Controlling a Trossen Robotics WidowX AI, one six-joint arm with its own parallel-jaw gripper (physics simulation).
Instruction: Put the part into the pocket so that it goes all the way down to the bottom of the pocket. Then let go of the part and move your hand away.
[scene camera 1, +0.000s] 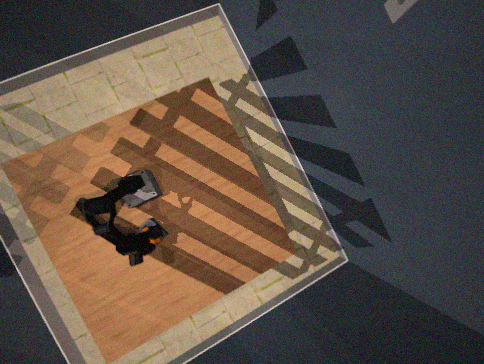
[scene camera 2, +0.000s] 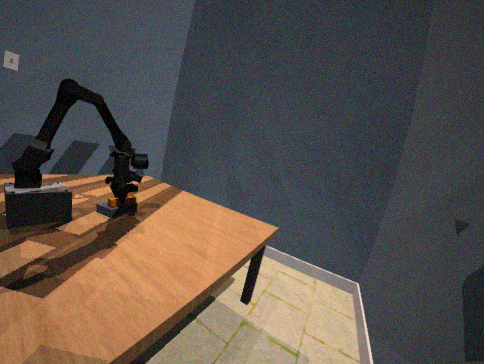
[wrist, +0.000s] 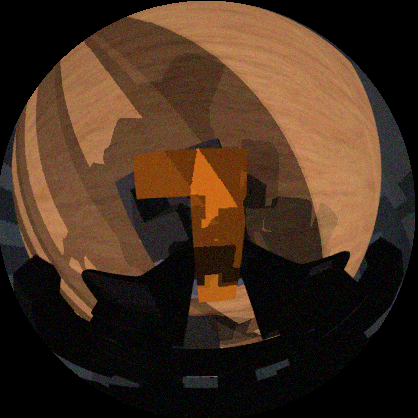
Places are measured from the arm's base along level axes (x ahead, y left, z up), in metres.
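Where they show: gripper, fingertip midpoint: (scene camera 1: 149, 234) (scene camera 2: 120, 203) (wrist: 214, 241); arm's base, origin of the base link: (scene camera 1: 137, 182) (scene camera 2: 27, 186).
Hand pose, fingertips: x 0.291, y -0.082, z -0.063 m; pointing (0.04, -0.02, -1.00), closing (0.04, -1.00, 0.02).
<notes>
Things, the pixels of their top centre, and the offset from my fingertips. Level surfaces: height alone.
- orange L-shaped part, middle of its top: (wrist: 192, 248) (scene camera 2: 121, 196) (scene camera 1: 151, 235) 0.009 m ahead, 0.015 m left, 0.024 m up
- grey-blue block with the pocket, middle of its top: (wrist: 192, 241) (scene camera 2: 118, 202) (scene camera 1: 152, 232) 0.002 m back, 0.017 m left, 0.005 m down
- wooden table, its level: 0.042 m down
The orange L-shaped part (scene camera 1: 156, 241) (scene camera 2: 113, 201) (wrist: 218, 175) is between the fingers of my gripper (scene camera 2: 121, 201) (wrist: 214, 241), which is shut on it. The grey-blue block with the pocket (scene camera 1: 153, 223) (scene camera 2: 106, 209) (wrist: 126, 189) sits on the table directly under the part. In the wrist view the part looks turned relative to the block's edges, and the dark pocket shows below and left of the part's corner. In scene camera 2 the part shows above the block's top; whether they touch is too small to tell. The fingers and part hide much of the pocket.
The arm's grey base box (scene camera 1: 148, 190) (scene camera 2: 38, 207) stands on the wooden table (scene camera 1: 115, 300) (scene camera 2: 175, 260) near the block. Dark striped shadows cross the tabletop around the block. The table's edge and a dark leg (scene camera 2: 253, 275) show in scene camera 2.
</notes>
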